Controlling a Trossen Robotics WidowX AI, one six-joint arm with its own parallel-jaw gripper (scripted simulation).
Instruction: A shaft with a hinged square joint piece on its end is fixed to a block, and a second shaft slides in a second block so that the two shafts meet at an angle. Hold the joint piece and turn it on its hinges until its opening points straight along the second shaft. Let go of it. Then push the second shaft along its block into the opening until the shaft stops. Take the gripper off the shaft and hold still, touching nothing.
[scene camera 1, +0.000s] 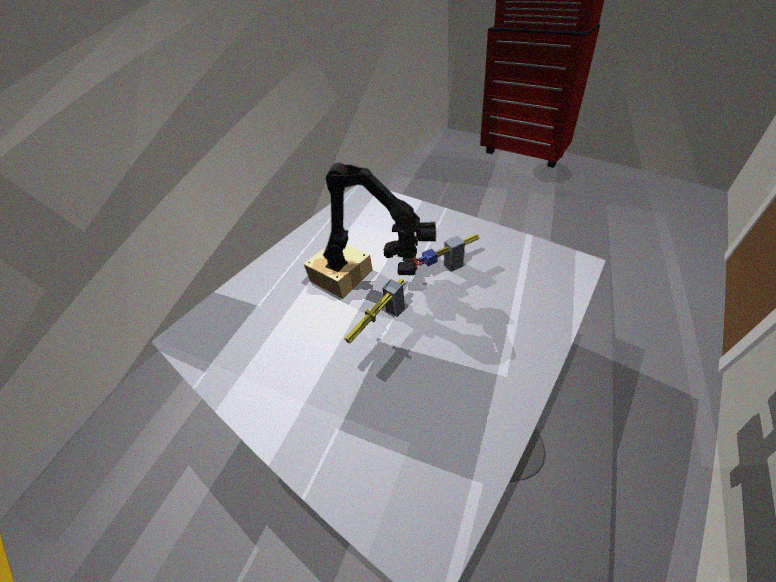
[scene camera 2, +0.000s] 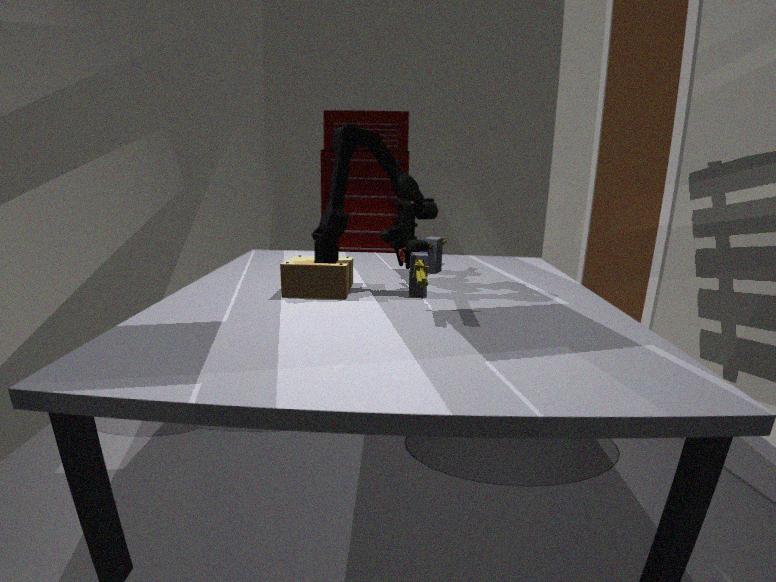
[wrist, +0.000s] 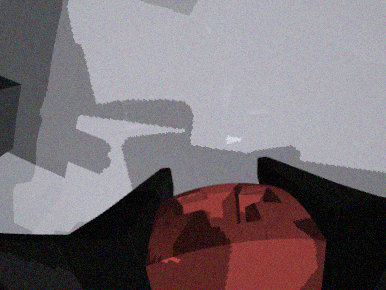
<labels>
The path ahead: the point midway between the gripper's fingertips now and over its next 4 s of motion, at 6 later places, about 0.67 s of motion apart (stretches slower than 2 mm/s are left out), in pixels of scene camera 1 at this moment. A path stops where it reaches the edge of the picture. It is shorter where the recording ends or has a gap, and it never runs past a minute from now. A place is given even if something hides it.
My gripper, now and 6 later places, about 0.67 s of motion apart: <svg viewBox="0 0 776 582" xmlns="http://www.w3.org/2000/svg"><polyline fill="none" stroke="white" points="409,271 409,273 409,275 411,277 412,275 412,268 414,258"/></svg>
</labels>
